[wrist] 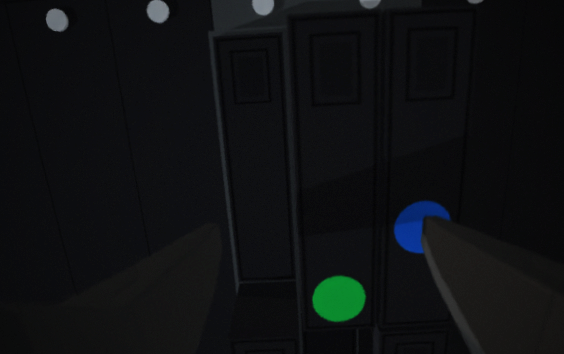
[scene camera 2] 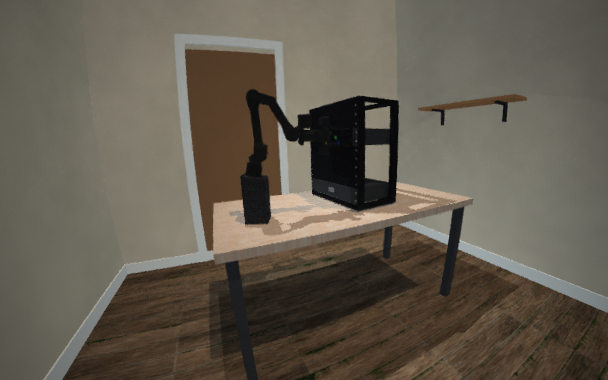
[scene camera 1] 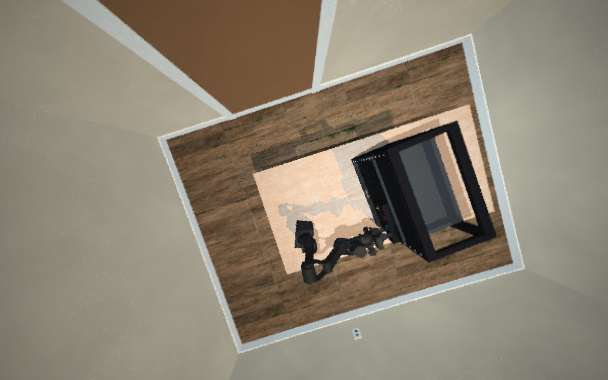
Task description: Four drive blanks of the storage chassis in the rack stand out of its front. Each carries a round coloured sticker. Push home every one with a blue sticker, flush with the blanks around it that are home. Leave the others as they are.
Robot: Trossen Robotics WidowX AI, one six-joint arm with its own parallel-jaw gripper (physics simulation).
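Scene camera 1 gives me a black rack (scene camera 1: 409, 174). In the wrist view I find the rack (wrist: 131, 131) too, and scene camera 2 also has the rack (scene camera 2: 339, 176) in its picture.
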